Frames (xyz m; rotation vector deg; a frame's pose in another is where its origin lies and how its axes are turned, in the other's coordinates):
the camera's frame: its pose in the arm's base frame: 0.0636 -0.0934 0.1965 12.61 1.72 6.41
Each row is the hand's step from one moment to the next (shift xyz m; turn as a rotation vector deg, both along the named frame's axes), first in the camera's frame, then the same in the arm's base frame.
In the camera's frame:
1: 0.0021 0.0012 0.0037 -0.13 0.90 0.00
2: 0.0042 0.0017 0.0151 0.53 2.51 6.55
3: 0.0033 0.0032 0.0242 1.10 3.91 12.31
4: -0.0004 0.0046 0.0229 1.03 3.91 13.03
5: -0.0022 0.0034 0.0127 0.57 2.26 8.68
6: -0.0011 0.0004 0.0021 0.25 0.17 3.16
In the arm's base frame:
1: 0.0021 0.0006 0.0038 -0.23 0.86 0.20
2: 0.0046 -0.0011 0.0150 0.53 1.08 6.93
3: 0.0039 -0.0018 0.0243 1.19 1.26 12.85
4: 0.0001 -0.0005 0.0234 1.15 1.09 13.55
5: -0.0020 0.0003 0.0132 0.69 0.38 8.95
6: -0.0010 -0.0002 0.0022 0.36 -0.49 3.12

